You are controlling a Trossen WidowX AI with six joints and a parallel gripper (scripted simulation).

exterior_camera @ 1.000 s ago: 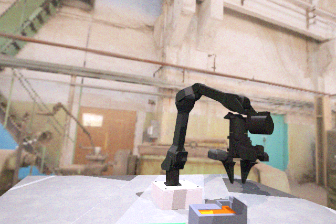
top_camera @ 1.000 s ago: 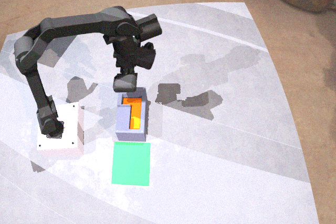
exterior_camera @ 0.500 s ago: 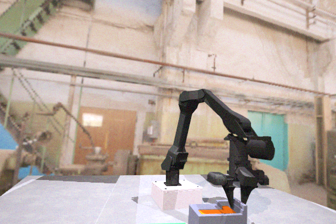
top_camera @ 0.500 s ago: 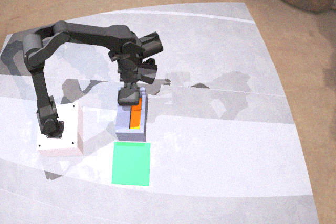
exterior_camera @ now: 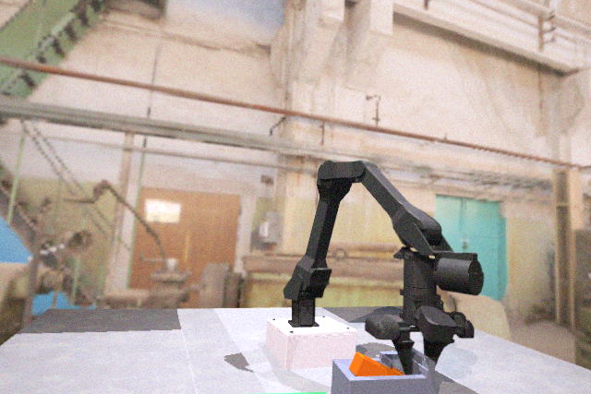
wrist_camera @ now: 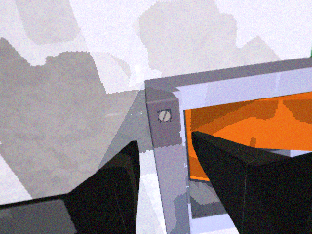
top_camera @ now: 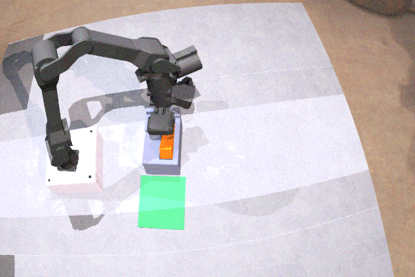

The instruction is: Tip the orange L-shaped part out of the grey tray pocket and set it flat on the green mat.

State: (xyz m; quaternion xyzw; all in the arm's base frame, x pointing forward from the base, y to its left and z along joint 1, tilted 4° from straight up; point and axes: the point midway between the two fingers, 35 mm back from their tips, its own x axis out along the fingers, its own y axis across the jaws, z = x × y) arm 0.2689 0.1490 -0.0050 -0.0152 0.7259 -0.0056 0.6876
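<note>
The orange L-shaped part is 60 mm to the right of my gripper tip and 10 mm behind it. From my gripper tip the other things lie so: green mat: 220 mm to the right, 60 mm below.
</note>
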